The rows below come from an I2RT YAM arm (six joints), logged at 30 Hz.
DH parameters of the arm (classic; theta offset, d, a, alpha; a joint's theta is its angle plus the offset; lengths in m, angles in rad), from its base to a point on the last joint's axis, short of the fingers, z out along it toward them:
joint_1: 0 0.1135 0.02 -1.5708
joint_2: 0 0 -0.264 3.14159
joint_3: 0.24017 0 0.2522 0
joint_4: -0.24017 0 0.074 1.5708
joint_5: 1.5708 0 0 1.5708
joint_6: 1.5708 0.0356 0 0
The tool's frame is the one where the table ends.
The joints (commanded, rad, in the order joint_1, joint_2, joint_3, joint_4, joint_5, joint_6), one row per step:
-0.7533, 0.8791, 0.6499, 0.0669, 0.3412, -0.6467
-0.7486, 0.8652, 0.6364, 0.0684, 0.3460, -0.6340
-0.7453, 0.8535, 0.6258, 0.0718, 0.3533, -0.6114
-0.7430, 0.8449, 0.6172, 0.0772, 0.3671, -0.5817
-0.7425, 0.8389, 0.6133, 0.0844, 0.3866, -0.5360
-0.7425, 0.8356, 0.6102, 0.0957, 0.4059, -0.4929
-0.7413, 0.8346, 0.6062, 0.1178, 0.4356, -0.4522
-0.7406, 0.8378, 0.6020, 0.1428, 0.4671, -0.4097
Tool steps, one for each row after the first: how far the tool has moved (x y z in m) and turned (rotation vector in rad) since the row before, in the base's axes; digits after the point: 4 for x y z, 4 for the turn. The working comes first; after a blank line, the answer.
Tool pose at each row, in the base's axes (x y z in m, rotation vector in rad; the steps are taken from these numbers as rounded here):
0.1450, -0.1523, 0.3022, 0.3781, 1.8783, -1.2874
0.1435, -0.1498, 0.3002, 0.3890, 1.8711, -1.2803
0.1421, -0.1479, 0.2989, 0.4122, 1.8568, -1.2702
0.1408, -0.1467, 0.2980, 0.4478, 1.8383, -1.2614
0.1395, -0.1462, 0.2985, 0.5032, 1.8073, -1.2482
0.1385, -0.1462, 0.2992, 0.5555, 1.7735, -1.2368
0.1378, -0.1465, 0.3004, 0.6122, 1.7301, -1.2351
0.1375, -0.1474, 0.3010, 0.6709, 1.6853, -1.2324

-0.0015, 0.0025, -0.0020, 0.0039, -0.0120, -0.0020
-0.0014, 0.0019, -0.0013, 0.0062, -0.0225, -0.0072
-0.0013, 0.0012, -0.0009, 0.0079, -0.0288, -0.0156
-0.0013, 0.0005, 0.0005, 0.0112, -0.0458, -0.0250
-0.0010, 0.0000, 0.0007, 0.0081, -0.0456, -0.0244
-0.0007, -0.0003, 0.0012, 0.0004, -0.0489, -0.0327
-0.0003, -0.0009, 0.0006, 0.0014, -0.0501, -0.0345

